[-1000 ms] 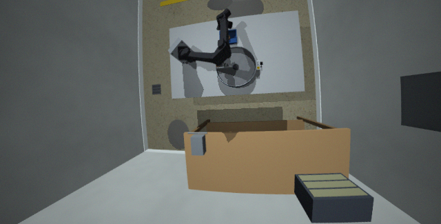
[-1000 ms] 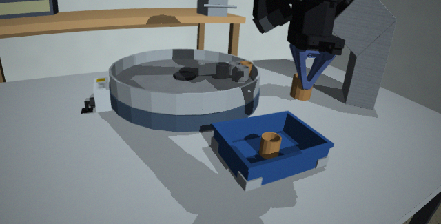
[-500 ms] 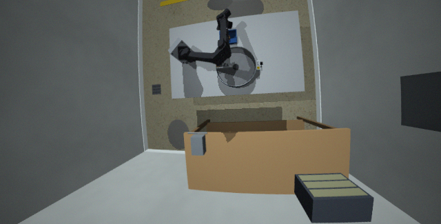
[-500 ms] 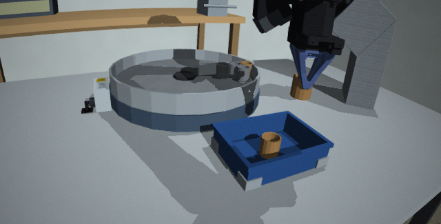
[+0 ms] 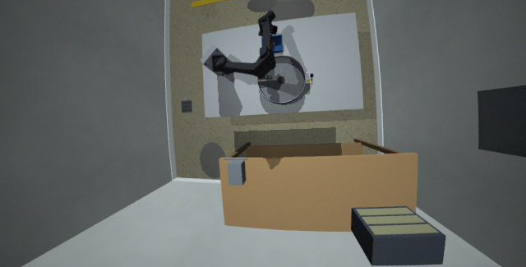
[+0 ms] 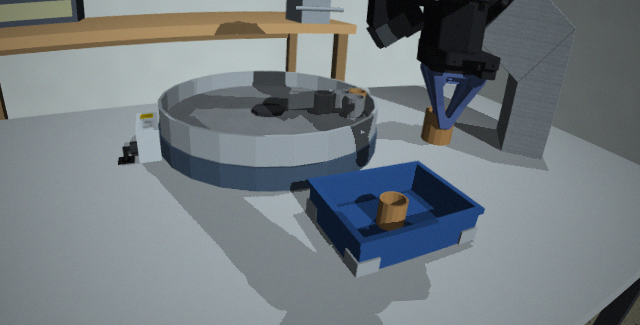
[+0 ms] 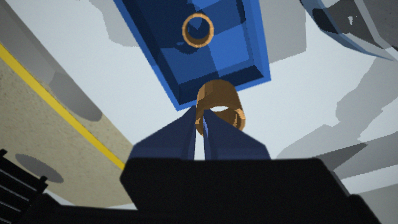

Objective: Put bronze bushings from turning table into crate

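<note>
Right now my hand is 4 cm short of the crate, 2 cm to the left of it and 13 cm above it. Also, from my hand: turning table (4 cm ahead, 37 cm to the right, 10 cm below).
</note>
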